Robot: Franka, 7 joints.
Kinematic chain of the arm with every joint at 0, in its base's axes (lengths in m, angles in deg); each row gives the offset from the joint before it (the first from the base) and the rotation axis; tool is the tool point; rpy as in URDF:
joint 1: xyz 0 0 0.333 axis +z
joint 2: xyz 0 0 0 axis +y
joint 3: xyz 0 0 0.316 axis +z
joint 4: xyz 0.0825 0 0 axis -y
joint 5: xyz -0.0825 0 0.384 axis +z
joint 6: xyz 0 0 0 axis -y
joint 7: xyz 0.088 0 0 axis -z
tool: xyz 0 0 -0.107 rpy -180 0 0
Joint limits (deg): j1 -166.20..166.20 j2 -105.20..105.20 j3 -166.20..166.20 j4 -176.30..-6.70 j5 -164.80..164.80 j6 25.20..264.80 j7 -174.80..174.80
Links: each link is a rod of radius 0.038 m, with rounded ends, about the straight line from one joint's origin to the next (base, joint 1, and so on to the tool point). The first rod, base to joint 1, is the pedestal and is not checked.
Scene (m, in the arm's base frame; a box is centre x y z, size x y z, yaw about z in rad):
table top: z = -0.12
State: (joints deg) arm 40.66 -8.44 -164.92 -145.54 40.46 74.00 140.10
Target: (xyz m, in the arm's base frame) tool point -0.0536 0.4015 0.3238
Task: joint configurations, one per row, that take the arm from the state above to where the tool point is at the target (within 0.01 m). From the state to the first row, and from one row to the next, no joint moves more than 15 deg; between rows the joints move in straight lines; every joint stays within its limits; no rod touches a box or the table.
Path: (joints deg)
1: 27.01 -7.78 -165.05 -143.88 36.30 74.38 140.10
2: 13.36 -7.12 -165.18 -142.21 32.14 74.76 140.10
3: -0.29 -6.46 -165.30 -140.55 27.98 75.14 140.10
4: -13.94 -5.80 -165.43 -138.89 23.82 75.52 140.10
5: -27.60 -5.13 -165.56 -137.22 19.66 75.90 140.10
6: -41.25 -4.47 -165.69 -135.56 15.50 76.29 140.10
7: -54.90 -3.81 -165.82 -133.90 11.34 76.67 140.10
8: -68.55 -3.15 -165.94 -132.23 7.18 77.05 140.10
9: -82.20 -2.49 -166.07 -130.57 3.02 77.43 140.10
10: -95.85 -1.83 -166.20 -128.91 -1.14 77.81 140.10

